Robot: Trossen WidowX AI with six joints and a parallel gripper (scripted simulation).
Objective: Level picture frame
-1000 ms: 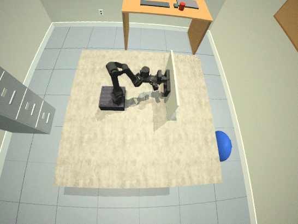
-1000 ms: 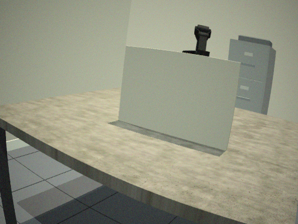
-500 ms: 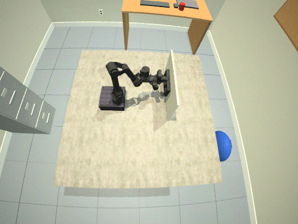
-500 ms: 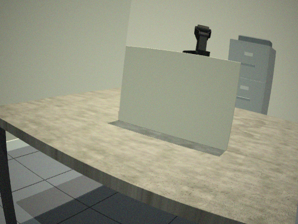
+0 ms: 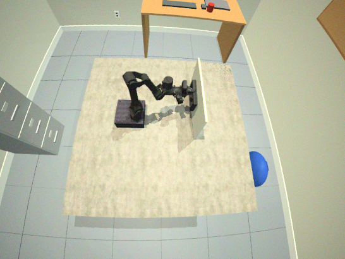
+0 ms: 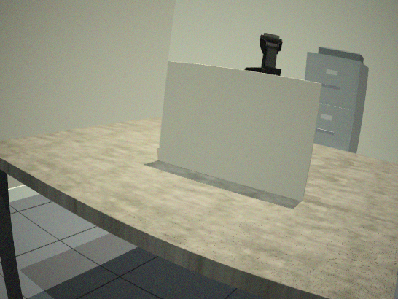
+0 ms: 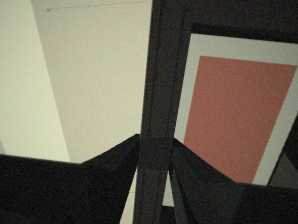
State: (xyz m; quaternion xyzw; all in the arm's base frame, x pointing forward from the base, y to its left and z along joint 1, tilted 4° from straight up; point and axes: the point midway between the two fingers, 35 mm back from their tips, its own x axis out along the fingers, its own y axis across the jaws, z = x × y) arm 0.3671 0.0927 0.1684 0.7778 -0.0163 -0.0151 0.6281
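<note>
My gripper tip is now 50 mm above the picture frame. From my gripper tip the other things lie so: wall panel: 20 mm ahead, 10 mm to the right, 80 mm below.
</note>
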